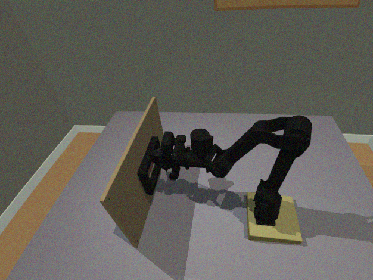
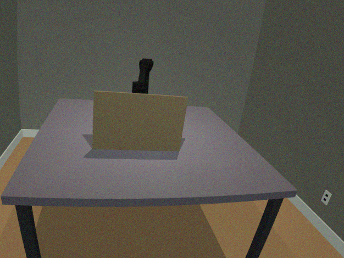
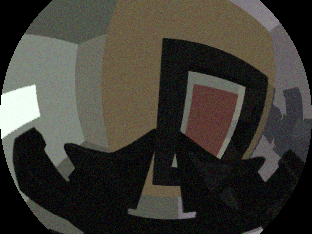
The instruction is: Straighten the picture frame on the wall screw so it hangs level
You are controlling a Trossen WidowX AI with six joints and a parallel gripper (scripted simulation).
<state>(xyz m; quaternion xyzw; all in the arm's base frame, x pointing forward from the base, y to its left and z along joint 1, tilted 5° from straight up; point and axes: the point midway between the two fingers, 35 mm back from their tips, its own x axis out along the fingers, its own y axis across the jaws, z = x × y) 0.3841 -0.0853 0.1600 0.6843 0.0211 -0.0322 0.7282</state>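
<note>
My gripper tip is 5 cm above the black picture frame. From my gripper tip the other things lie so: tan wall board (2 cm ahead, 6 cm below).
</note>
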